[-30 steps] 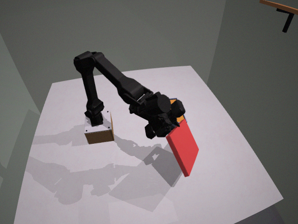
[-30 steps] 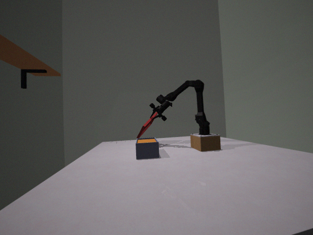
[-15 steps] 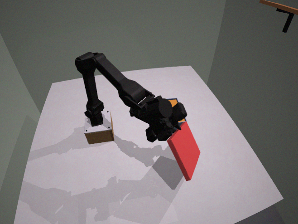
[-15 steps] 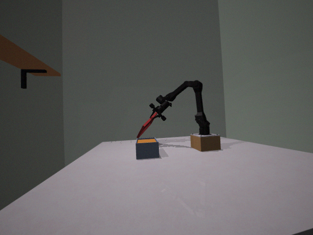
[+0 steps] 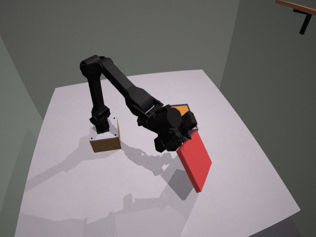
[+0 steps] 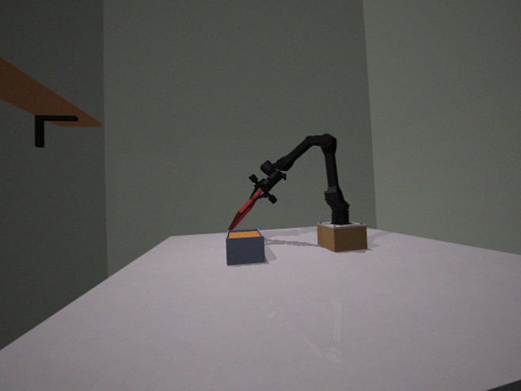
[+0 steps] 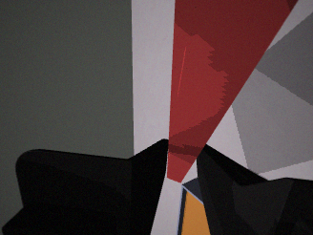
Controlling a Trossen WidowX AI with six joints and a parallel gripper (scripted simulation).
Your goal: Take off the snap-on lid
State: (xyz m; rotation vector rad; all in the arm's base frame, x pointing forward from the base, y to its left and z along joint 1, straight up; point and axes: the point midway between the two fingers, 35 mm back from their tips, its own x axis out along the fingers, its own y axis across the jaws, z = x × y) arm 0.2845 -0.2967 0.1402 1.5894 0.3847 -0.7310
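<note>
Right now the red lid is 6 cm to the right of my gripper tip, 5 cm below it and 2 cm ahead of it. The rest, counted from my gripper tip: blue storage box: 24 cm to the left, 17 cm below, 11 cm ahead.
</note>
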